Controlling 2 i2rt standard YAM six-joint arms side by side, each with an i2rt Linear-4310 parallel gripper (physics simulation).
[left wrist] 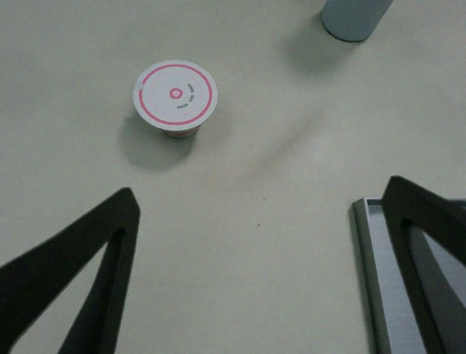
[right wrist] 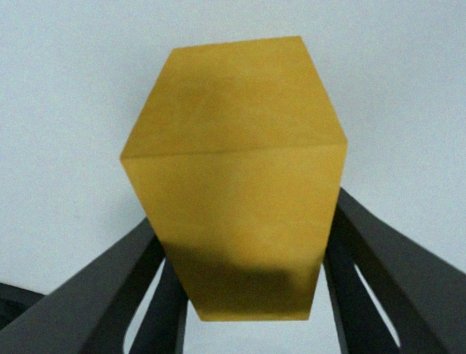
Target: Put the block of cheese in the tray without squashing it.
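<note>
The yellow-orange block of cheese (right wrist: 235,110) fills the middle of the right wrist view. My right gripper (right wrist: 252,186) is shut on it, with one finger against each side; the fingertips are hidden behind the block. Whether the block touches the table cannot be told. The grey metal tray (left wrist: 370,265) shows in part at the lower right of the left wrist view, partly covered by a finger. My left gripper (left wrist: 256,193) is open and empty above the table, its right finger over the tray's near corner in the view.
A small cup with a white lid and pink ring (left wrist: 175,94) stands at the upper left of the left wrist view. The base of a grey-blue cylindrical thing (left wrist: 352,20) shows at its top right. A dark object (right wrist: 17,300) shows at the lower left of the right wrist view.
</note>
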